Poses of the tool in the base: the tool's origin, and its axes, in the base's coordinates. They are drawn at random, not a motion.
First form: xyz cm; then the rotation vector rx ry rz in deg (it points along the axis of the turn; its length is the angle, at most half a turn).
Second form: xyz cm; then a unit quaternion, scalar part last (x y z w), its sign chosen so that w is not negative. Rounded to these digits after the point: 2 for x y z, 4 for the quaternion.
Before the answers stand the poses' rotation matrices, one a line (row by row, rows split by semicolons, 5 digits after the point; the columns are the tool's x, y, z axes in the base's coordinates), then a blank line. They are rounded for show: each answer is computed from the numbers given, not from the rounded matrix.
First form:
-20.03 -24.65 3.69 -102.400 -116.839 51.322
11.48 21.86 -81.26 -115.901 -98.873 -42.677
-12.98 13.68 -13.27 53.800 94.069 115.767
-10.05 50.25 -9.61 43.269 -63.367 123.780
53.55 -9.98 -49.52 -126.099 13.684 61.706
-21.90 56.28 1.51 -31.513 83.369 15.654
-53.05 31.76 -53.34 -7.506 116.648 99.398
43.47 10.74 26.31 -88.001 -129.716 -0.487
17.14 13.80 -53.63 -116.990 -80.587 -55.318
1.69 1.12 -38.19 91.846 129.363 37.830
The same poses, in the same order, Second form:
-0.19194 0.78722 -0.58604; 0.96415 0.03975 -0.26238; -0.18325 -0.61539 -0.76662
0.10645 0.98307 0.14912; 0.78280 -0.17533 0.59706; 0.61310 0.05317 -0.78822
-0.70862 0.12192 0.69497; 0.65532 -0.25138 0.71229; 0.26155 0.96018 0.09824
-0.66430 -0.71577 0.21536; 0.24380 -0.47984 -0.84280; 0.70659 -0.50737 0.49326
0.64305 -0.42917 -0.63427; 0.12082 -0.76099 0.63741; -0.75623 -0.48652 -0.43751
0.11376 -0.49657 0.86051; -0.15060 0.84750 0.50898; -0.98203 -0.18749 0.02162
-0.88991 -0.36014 0.27992; 0.21923 0.20045 0.95486; -0.39999 0.91111 -0.09943
-0.31403 0.89267 -0.32331; 0.89021 0.39522 0.22654; 0.33001 -0.21668 -0.91877
0.22442 0.93315 0.28085; 0.59748 -0.35943 0.71681; 0.76984 0.00694 -0.63820
-0.33628 0.80657 0.48616; 0.94143 0.27420 0.19629; 0.02501 0.52369 -0.85154

-20.03 -24.65 3.69 -0.6195 -0.7068 0.3105 0.1425
11.48 21.86 -81.26 -0.7194 -0.6137 -0.2649 0.1890
-12.98 13.68 -13.27 0.3334 0.5829 0.7173 0.1859
-10.05 50.25 -9.61 0.2838 -0.4157 0.8120 0.2954
53.55 -9.98 -49.52 -0.8428 0.0915 0.4124 0.3334
-21.90 56.28 1.51 -0.2473 0.6542 0.1228 0.7041
-53.05 31.76 -53.34 -0.0476 0.7399 0.6305 0.2297
43.47 10.74 26.31 -0.5499 -0.8106 -0.0030 0.2015
17.14 13.80 -53.63 -0.7453 -0.5134 -0.3524 0.2381
1.69 1.12 -38.19 0.5570 0.7845 0.2294 0.1469

